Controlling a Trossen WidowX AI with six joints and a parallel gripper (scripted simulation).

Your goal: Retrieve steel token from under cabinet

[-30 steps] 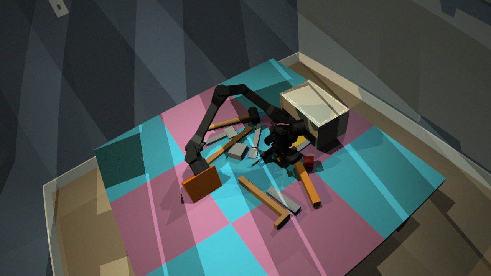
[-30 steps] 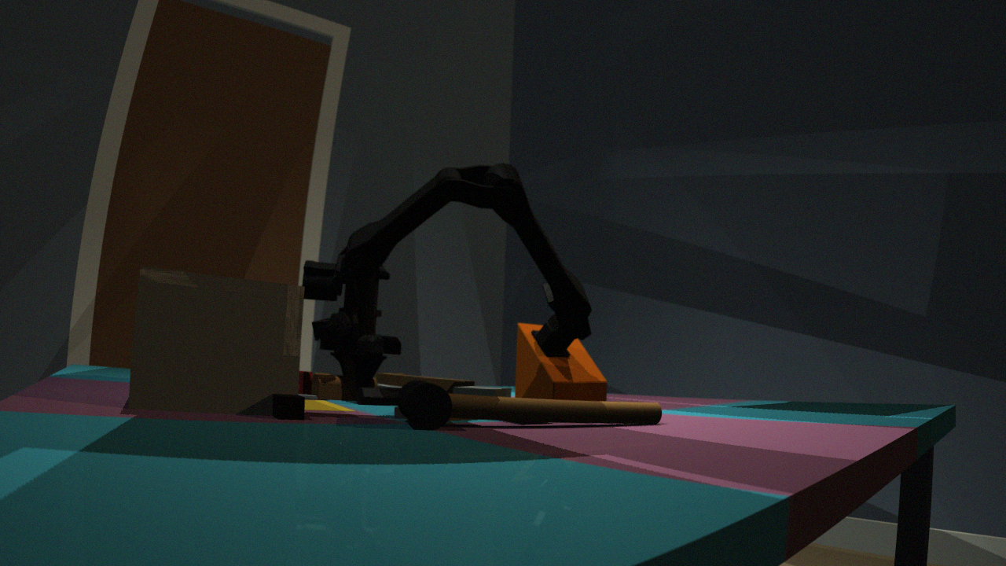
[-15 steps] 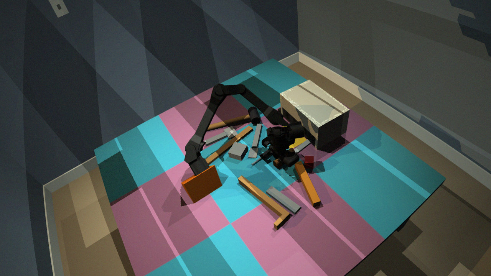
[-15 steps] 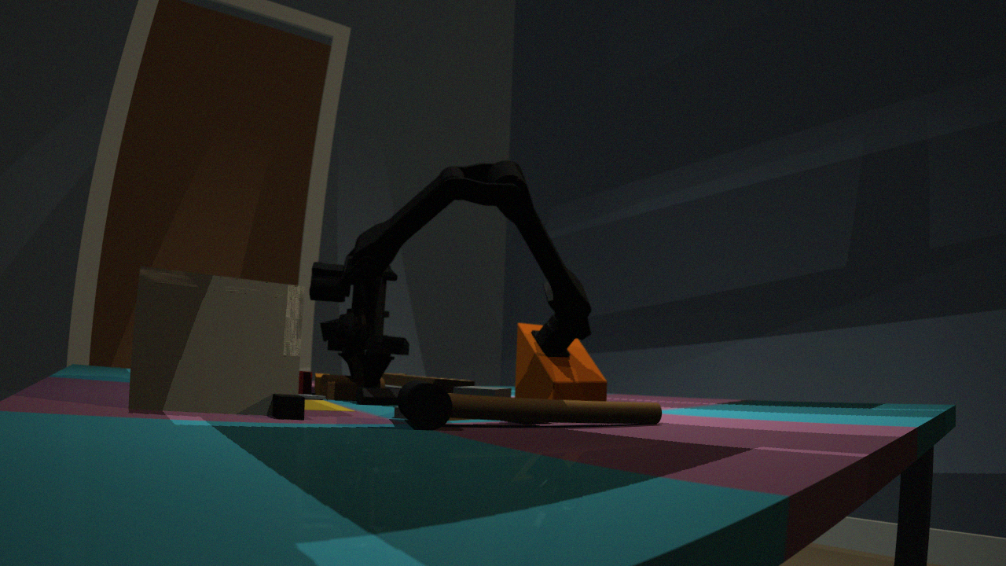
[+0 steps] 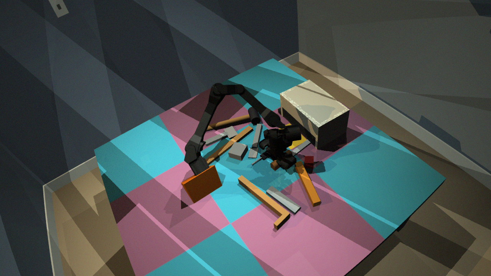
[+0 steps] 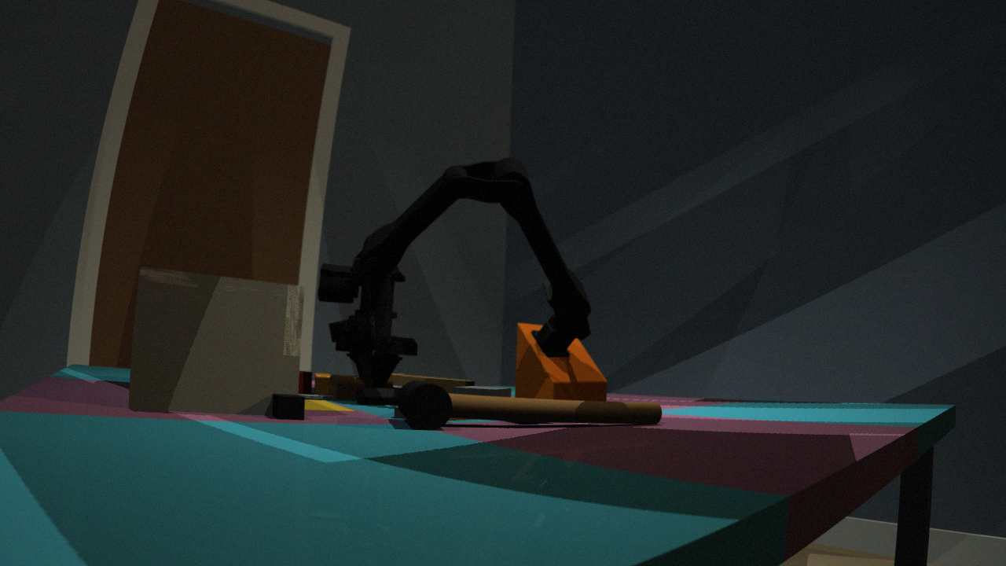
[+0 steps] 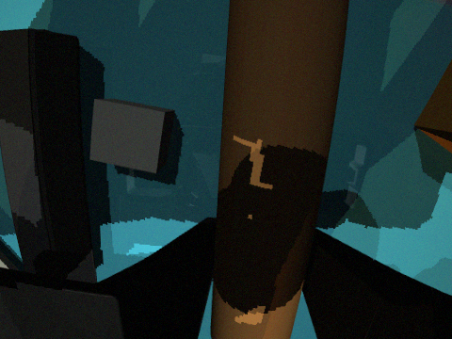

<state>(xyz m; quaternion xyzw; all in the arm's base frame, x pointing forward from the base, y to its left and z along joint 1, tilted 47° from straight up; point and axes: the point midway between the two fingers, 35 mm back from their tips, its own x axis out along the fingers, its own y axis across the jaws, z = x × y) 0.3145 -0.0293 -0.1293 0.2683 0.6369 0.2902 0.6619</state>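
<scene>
My gripper tip is now 50 mm to the right of the small grey cube and 30 mm short of it. The rest, counted from my gripper tip: orange bar (170 mm to the right, 20 mm ahead, 10 mm above); then screwdriver (80 mm to the left, 30 mm behind); then red cube (100 mm ahead, 90 mm to the right, 10 mm above).
</scene>
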